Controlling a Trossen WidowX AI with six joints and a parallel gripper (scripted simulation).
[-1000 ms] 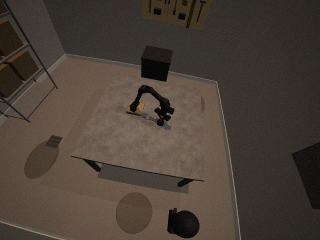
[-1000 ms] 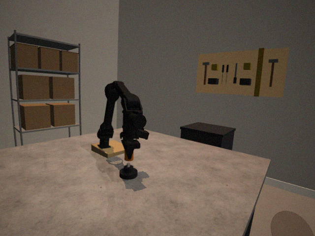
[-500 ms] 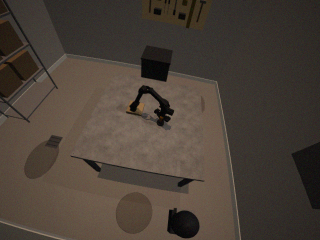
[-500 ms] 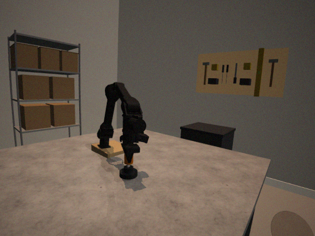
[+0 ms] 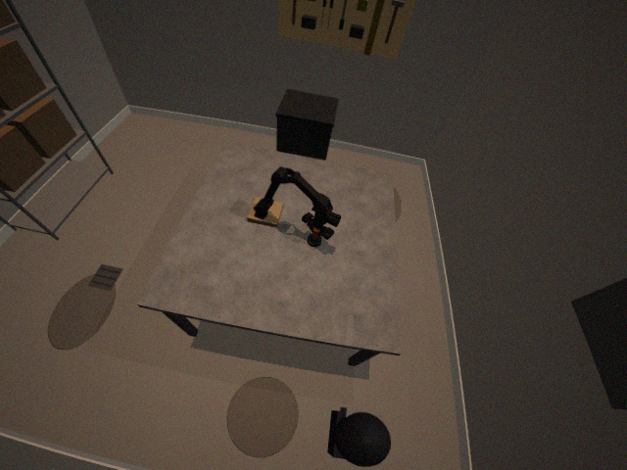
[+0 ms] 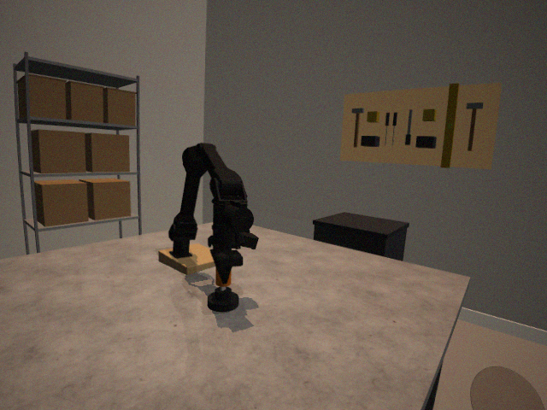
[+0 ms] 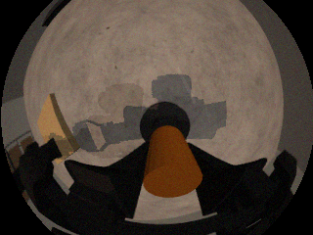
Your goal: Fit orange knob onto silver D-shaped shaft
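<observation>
Right now the orange knob is 30 mm above my gripper tip. The rest, counted from my gripper tip: round black pedestal: 40 mm below.
</observation>
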